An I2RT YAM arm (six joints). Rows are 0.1 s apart.
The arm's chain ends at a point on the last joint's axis. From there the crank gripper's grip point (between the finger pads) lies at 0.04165 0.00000 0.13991 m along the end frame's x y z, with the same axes.
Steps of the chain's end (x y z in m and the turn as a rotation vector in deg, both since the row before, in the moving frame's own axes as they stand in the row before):
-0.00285, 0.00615, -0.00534, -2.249, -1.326, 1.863
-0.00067, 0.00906, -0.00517, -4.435, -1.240, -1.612
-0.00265, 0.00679, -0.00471, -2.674, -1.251, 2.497
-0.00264, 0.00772, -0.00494, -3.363, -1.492, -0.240
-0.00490, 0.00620, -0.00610, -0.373, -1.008, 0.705
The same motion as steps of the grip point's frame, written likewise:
-0.00621, 0.01296, -0.00455, -2.249, -1.326, 1.863
-0.00357, 0.01878, -0.00468, -4.435, -1.240, -1.612
-0.00589, 0.01508, -0.00403, -2.674, -1.251, 2.497
-0.00628, 0.01579, -0.00414, -3.363, -1.492, -0.240
-0.00738, 0.00761, -0.00539, -0.373, -1.008, 0.705

